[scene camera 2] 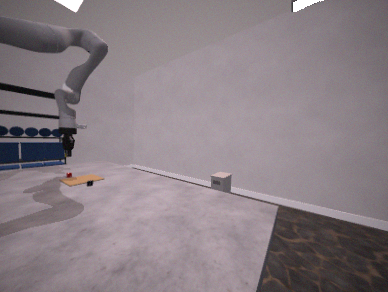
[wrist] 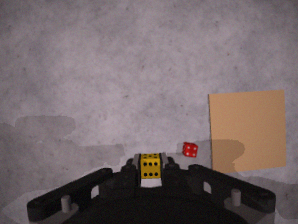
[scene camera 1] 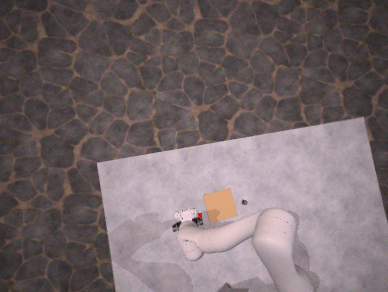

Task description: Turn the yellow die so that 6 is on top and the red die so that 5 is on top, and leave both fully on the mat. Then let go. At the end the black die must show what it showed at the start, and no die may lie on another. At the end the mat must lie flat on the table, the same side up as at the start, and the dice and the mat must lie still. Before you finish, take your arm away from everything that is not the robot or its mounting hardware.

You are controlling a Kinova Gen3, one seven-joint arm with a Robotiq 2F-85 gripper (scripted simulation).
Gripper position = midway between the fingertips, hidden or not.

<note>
In view: the gripper point(wrist: 150, 161) and a mat point(scene camera 1: 220, 205).
The mat is seen too in the wrist view point(wrist: 246, 128).
</note>
